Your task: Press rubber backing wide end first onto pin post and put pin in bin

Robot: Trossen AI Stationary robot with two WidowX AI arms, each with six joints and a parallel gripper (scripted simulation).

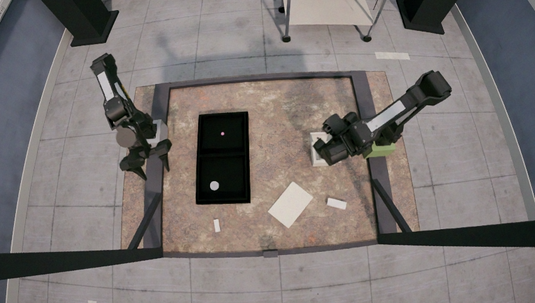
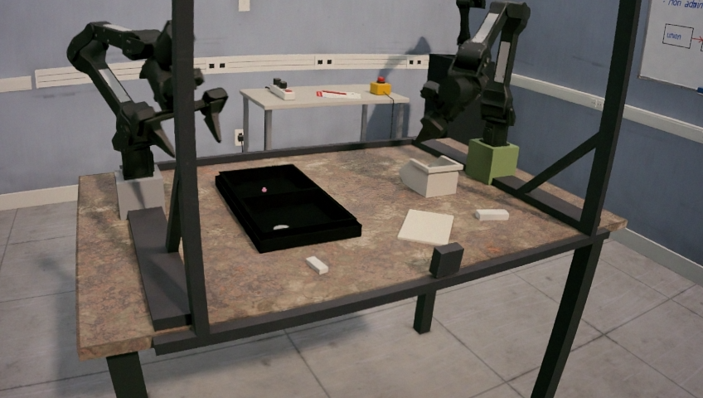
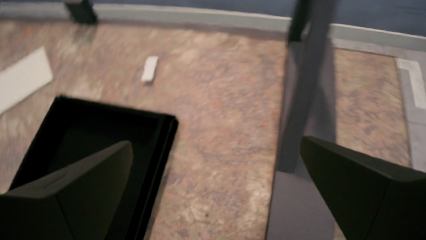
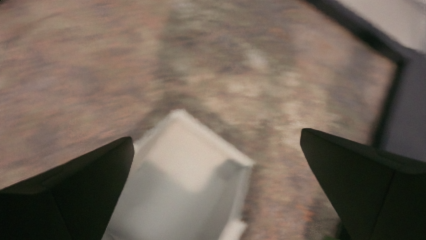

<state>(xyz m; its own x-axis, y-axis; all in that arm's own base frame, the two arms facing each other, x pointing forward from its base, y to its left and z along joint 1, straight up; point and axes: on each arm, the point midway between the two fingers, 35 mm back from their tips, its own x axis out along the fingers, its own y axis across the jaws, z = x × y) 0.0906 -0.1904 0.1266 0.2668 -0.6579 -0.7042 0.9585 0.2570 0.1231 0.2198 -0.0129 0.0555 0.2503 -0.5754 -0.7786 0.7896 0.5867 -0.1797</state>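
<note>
Right now the pink rubber backing is 21 cm ahead of my left hand, 20 cm below it and 18 cm to the right of it. From my left hand the other things lie so: flat white card: 47 cm to the right, 21 cm below, 7 cm behind; then pin: 20 cm below, 17 cm to the right, 1 cm behind; then black tray: 19 cm to the right, 19 cm below, 11 cm ahead.
</note>
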